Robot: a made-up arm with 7 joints. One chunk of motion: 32 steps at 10 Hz.
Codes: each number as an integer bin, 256 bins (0 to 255) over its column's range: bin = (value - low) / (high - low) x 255, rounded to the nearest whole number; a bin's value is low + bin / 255 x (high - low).
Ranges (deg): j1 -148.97..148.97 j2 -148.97..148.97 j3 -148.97..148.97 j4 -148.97..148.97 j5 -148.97..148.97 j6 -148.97..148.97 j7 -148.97..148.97
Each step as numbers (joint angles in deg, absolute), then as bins.
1 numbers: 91.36 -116.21 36.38 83.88 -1.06 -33.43 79.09
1 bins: 206 28 159 199 127 99 195
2 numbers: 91.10 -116.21 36.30 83.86 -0.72 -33.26 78.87
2 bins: 205 28 159 199 127 99 195
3 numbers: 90.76 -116.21 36.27 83.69 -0.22 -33.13 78.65
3 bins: 205 28 159 199 127 99 195
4 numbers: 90.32 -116.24 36.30 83.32 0.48 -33.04 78.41
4 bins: 205 28 159 199 128 99 195
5 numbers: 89.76 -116.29 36.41 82.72 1.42 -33.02 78.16
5 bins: 204 28 159 198 129 99 194
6 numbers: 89.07 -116.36 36.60 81.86 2.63 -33.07 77.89
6 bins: 204 28 159 198 130 99 194
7 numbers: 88.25 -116.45 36.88 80.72 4.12 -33.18 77.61
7 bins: 203 28 159 197 131 99 194
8 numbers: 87.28 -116.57 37.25 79.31 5.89 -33.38 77.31
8 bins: 202 28 159 195 133 99 194
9 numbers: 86.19 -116.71 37.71 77.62 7.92 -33.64 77.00
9 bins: 201 28 160 194 134 99 193
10 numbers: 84.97 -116.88 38.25 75.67 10.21 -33.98 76.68
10 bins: 200 27 160 192 136 98 193
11 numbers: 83.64 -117.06 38.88 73.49 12.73 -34.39 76.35
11 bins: 199 27 161 190 138 98 193
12 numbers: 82.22 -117.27 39.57 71.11 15.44 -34.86 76.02
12 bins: 198 27 161 188 141 98 193
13 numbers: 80.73 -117.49 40.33 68.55 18.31 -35.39 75.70
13 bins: 197 27 162 186 143 97 192
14 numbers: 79.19 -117.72 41.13 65.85 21.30 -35.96 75.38
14 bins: 195 27 163 184 146 97 192
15 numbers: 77.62 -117.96 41.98 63.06 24.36 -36.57 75.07
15 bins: 194 27 163 181 148 96 192
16 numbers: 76.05 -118.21 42.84 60.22 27.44 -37.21 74.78
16 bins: 193 26 164 179 151 96 192
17 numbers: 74.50 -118.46 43.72 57.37 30.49 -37.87 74.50
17 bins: 191 26 165 177 154 95 191
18 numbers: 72.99 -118.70 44.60 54.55 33.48 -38.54 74.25
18 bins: 190 26 166 174 156 95 191
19 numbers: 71.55 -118.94 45.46 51.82 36.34 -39.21 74.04
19 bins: 189 26 166 172 159 94 191
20 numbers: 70.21 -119.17 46.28 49.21 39.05 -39.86 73.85
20 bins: 188 26 167 170 161 93 191
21 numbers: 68.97 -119.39 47.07 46.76 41.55 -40.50 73.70
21 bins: 187 25 168 168 163 93 191
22 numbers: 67.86 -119.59 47.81 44.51 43.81 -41.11 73.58
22 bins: 186 25 168 166 165 92 190
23 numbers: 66.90 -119.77 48.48 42.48 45.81 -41.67 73.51
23 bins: 185 25 169 164 167 92 190
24 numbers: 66.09 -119.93 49.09 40.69 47.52 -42.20 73.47
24 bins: 184 25 170 162 168 91 190
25 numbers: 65.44 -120.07 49.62 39.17 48.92 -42.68 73.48
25 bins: 184 25 170 161 169 91 190
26 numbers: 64.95 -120.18 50.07 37.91 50.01 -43.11 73.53
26 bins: 183 25 170 160 170 91 190
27 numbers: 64.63 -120.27 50.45 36.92 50.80 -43.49 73.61
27 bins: 183 25 171 159 171 90 191
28 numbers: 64.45 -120.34 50.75 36.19 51.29 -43.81 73.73
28 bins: 183 25 171 158 171 90 191
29 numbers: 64.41 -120.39 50.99 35.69 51.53 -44.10 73.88
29 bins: 183 24 171 158 172 90 191
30 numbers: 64.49 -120.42 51.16 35.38 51.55 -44.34 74.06
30 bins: 183 24 171 158 172 90 191
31 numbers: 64.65 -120.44 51.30 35.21 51.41 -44.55 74.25
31 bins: 183 24 171 158 172 89 191
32 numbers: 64.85 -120.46 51.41 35.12 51.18 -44.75 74.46
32 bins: 183 24 172 158 171 89 191
